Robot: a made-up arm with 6 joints.
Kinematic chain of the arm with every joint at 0, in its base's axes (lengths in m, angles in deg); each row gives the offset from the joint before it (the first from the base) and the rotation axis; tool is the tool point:
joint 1: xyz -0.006 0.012 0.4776 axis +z
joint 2: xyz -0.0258 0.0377 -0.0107 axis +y
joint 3: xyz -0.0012 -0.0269 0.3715 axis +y
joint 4: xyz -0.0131 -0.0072 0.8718 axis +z
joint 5: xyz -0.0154 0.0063 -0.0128 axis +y
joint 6: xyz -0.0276 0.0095 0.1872 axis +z
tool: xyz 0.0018 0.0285 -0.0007
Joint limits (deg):
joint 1: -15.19..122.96
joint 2: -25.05..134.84
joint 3: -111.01..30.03
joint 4: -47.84..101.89
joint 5: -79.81..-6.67
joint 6: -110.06..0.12
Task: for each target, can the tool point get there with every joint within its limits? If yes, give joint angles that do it. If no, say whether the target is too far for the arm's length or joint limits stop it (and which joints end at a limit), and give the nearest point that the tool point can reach.
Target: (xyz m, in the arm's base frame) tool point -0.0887 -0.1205 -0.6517
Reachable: no: joint limits stop it (at a limit: joint 1, joint 2, joint 3, joint 4, joint 5, joint 6) | nearest point 0.3760 -0.2909 -0.6601 | short by 0.495 m
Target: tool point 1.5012 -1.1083 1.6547
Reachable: no: too far | nearest point 1.0450 -0.4064 1.2368 | short by 0.936 m
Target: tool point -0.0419 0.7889 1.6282
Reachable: yes | joints 92.06 38.28 0.29 24.83 -14.42 -37.26
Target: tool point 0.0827 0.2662 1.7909
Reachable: yes | joints 90.40 32.55 -22.24 56.78 -36.86 -72.88
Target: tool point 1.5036 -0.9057 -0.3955
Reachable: no: too far | nearest point 1.1349 -0.4245 -0.1543 | short by 0.652 m
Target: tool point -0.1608 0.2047 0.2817
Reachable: no: joint limits stop it (at a limit: joint 1, joint 2, joint 3, joint 5, joint 6) | nearest point -0.5994 0.2605 0.0366 | short by 0.506 m
